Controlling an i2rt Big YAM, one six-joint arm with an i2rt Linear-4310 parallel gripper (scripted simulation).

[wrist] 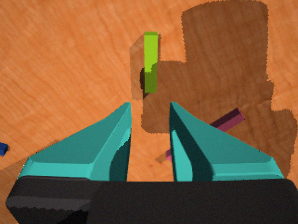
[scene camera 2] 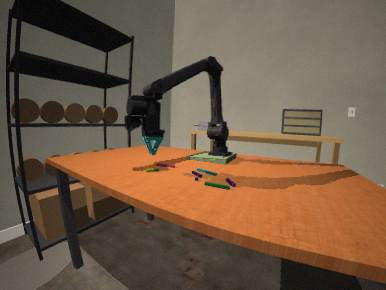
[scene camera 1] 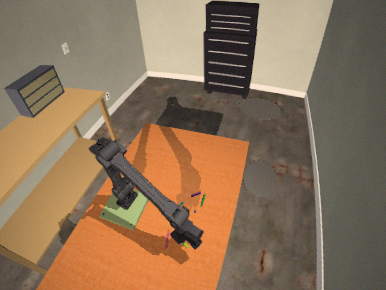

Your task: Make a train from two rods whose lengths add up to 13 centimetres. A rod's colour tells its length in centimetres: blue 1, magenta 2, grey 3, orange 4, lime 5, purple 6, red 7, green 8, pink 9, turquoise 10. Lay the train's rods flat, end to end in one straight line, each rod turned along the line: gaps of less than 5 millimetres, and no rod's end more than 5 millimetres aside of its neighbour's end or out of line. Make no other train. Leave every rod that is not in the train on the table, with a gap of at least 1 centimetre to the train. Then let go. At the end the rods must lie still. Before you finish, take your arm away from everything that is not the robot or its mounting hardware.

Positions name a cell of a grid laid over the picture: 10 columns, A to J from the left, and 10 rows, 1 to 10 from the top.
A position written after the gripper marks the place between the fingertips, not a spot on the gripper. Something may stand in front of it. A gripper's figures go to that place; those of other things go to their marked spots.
Labels:
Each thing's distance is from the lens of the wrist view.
gripper (wrist: F5): 13 cm
lime rod (wrist: F2): 17 cm

